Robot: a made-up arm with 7 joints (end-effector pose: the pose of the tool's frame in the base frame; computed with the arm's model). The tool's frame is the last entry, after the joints.
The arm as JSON. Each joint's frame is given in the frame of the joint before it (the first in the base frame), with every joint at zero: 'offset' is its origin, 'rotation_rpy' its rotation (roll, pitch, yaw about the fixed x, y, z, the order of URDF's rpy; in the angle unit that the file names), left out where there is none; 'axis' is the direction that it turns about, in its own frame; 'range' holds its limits. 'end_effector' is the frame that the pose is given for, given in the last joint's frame.
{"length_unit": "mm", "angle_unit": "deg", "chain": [
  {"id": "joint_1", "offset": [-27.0, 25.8, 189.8], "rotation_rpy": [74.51, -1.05, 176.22], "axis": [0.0, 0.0, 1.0], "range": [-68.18, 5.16]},
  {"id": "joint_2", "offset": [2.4, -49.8, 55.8], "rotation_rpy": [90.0, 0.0, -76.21], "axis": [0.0, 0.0, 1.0], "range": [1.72, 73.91]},
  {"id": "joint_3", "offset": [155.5, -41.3, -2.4], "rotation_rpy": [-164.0, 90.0, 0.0], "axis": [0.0, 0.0, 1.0], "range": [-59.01, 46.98]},
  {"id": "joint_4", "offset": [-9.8, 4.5, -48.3], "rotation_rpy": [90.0, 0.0, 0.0], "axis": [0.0, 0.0, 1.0], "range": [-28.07, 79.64]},
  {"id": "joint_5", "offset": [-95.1, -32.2, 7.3], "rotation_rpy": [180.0, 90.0, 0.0], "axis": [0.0, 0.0, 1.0], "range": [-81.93, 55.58]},
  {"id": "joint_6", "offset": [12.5, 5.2, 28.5], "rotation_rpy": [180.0, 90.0, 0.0], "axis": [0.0, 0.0, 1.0], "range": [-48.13, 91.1]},
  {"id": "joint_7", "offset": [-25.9, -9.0, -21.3], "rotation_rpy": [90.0, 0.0, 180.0], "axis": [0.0, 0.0, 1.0], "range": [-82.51, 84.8]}
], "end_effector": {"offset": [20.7, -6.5, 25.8], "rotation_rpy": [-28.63, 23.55, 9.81]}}
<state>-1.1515 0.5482 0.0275 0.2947 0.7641 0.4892 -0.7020</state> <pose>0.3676 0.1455 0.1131 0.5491 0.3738 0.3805</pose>
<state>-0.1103 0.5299 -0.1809 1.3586 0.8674 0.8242 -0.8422</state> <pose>-0.1070 0.2815 -0.1684 0.8467 2.7641 0.7062</pose>
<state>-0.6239 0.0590 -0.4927 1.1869 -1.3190 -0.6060 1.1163</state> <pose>0.1842 0.0825 -0.1409 -1.0124 0.6998 1.7760</pose>
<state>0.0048 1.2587 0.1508 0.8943 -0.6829 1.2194 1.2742</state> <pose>0.0078 0.4291 0.0162 1.0134 1.0064 2.6546</pose>
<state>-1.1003 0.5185 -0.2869 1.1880 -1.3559 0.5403 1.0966</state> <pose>0.3327 0.1780 -0.0036 -0.7541 1.1830 1.5605</pose>
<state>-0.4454 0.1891 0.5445 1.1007 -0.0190 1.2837 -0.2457</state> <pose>0.0978 0.1211 -0.2057 -0.8375 2.4366 0.8129</pose>
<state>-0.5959 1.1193 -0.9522 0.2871 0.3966 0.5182 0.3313</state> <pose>0.1884 0.2846 -0.0617 1.4169 0.2981 0.4970</pose>
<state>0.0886 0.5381 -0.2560 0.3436 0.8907 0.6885 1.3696</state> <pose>0.0046 0.2329 -0.1559 1.3866 -0.3649 1.1713</pose>
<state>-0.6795 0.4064 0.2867 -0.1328 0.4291 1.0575 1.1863</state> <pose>0.2661 0.1943 0.0359 0.0327 -0.2320 2.0352</pose>
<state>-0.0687 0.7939 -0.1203 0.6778 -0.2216 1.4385 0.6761</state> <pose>0.0002 0.3195 -0.1317 1.0776 1.7125 1.8415</pose>
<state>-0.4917 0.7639 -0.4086 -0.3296 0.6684 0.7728 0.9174</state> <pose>0.2210 0.1586 -0.0013 0.5797 -0.6755 1.0599</pose>
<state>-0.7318 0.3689 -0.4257 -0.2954 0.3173 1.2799 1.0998</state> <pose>0.2578 0.0601 0.0141 0.2706 -0.1481 1.3306</pose>
